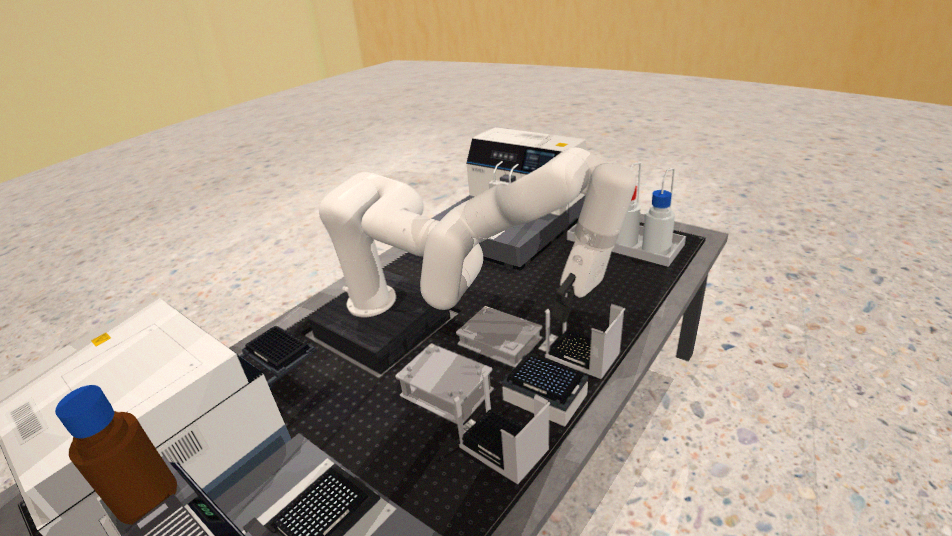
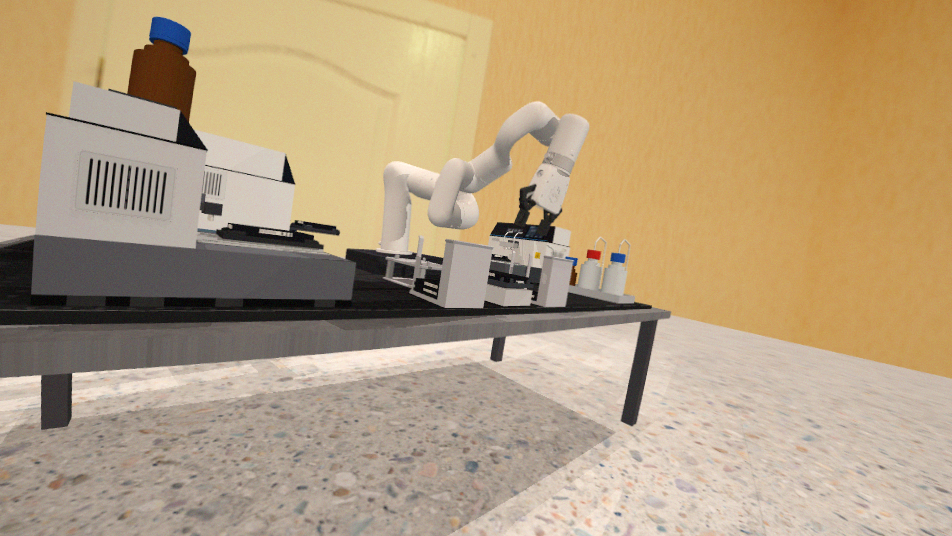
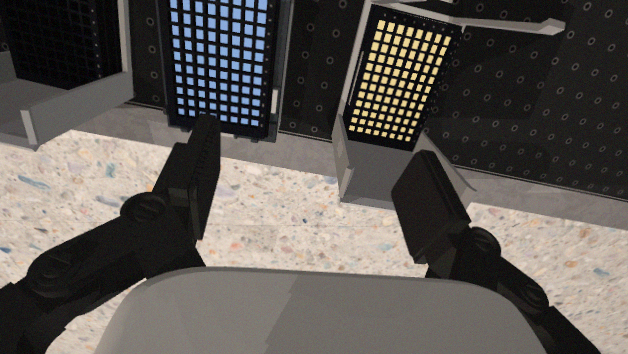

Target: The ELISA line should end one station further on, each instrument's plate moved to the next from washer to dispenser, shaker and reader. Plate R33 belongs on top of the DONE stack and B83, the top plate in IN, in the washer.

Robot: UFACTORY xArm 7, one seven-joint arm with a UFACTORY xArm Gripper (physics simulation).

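Where they show: gripper, fingertip midpoint: [image 1: 570, 308] [image 2: 529, 230] [image 3: 317, 158]; arm's base, link origin: [image 1: 371, 301] [image 2: 394, 252].
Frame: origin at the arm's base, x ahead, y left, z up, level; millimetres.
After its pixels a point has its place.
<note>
My gripper [image 1: 563, 320] @(x 526, y 40, z 126 mm) [image 2: 534, 223] @(x 526, y 40, z 126 mm) [image 3: 317, 158] @(x 526, y 40, z 126 mm) is open and empty, above the DONE holder [image 1: 608, 339] @(x 591, y 89, z 36 mm) [image 2: 556, 280] @(x 591, y 98, z 11 mm) [image 3: 372, 172] @(x 588, y 100, z 21 mm) at the table's front edge. A plate with yellow wells [image 1: 574, 348] @(x 507, y 110, z -37 mm) [image 3: 400, 82] @(x 518, y 123, z -43 mm) lies in that holder. A plate with blue wells [image 1: 546, 377] @(x 513, y -41, z 5 mm) [image 3: 217, 60] @(x 512, y -39, z 10 mm) sits on a low white block beside it. Dark plates [image 1: 491, 436] @(x 482, y -201, z -24 mm) [image 3: 60, 40] @(x 519, y -187, z -24 mm) stand in the other holder [image 1: 530, 440] @(x 568, y -208, z 22 mm) [image 2: 466, 274] @(x 568, y -209, z 8 mm) [image 3: 90, 107] @(x 565, y -151, z 8 mm). A plate with white wells [image 1: 319, 502] @(x 351, y -491, z 35 mm) sits on the near instrument. A dark plate [image 1: 276, 347] @(x 2, y -289, z 61 mm) lies on the left instrument's tray. Plate labels are unreadable.
Two clear low stands [image 1: 499, 329] @(x 333, y 75, z -20 mm) [image 1: 443, 379] @(x 332, y -141, z 2 mm) are behind the holders. An instrument with a dark front panel [image 1: 512, 157] @(x 52, y 644, z 174 mm) stands at the back, beside capped bottles [image 1: 658, 229] @(x 543, y 618, z 33 mm) [image 2: 614, 276] @(x 546, y 618, z 36 mm) in a tray. An amber bottle [image 1: 123, 466] @(x 282, y -671, z 269 mm) [image 2: 161, 76] @(x 283, y -671, z 254 mm) tops the near instrument. Upright holder walls flank the plates.
</note>
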